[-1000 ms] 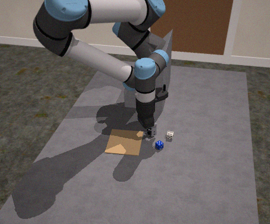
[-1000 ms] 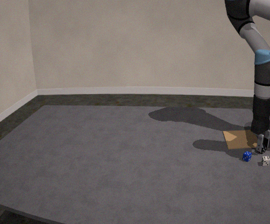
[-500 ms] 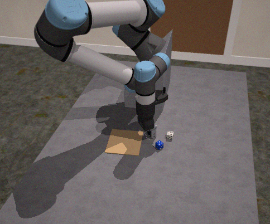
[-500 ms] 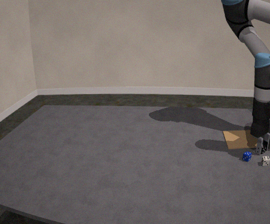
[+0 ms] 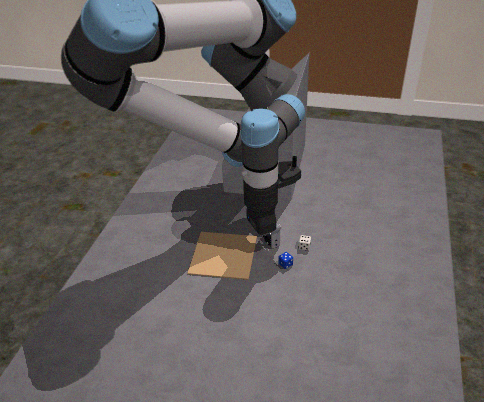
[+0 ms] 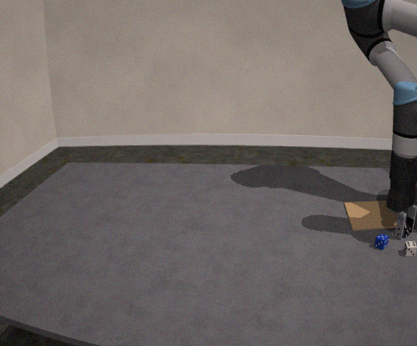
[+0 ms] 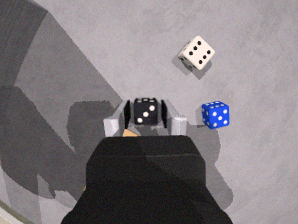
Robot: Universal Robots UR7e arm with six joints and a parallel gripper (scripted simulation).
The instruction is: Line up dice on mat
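My gripper is now 1 cm above the black die. Round my hand: white die (8 cm to the left, 1 cm below, 1 cm behind); then tan mat (9 cm to the right, 8 cm ahead, 2 cm below); then blue die (6 cm ahead, 5 cm to the left, 1 cm below).
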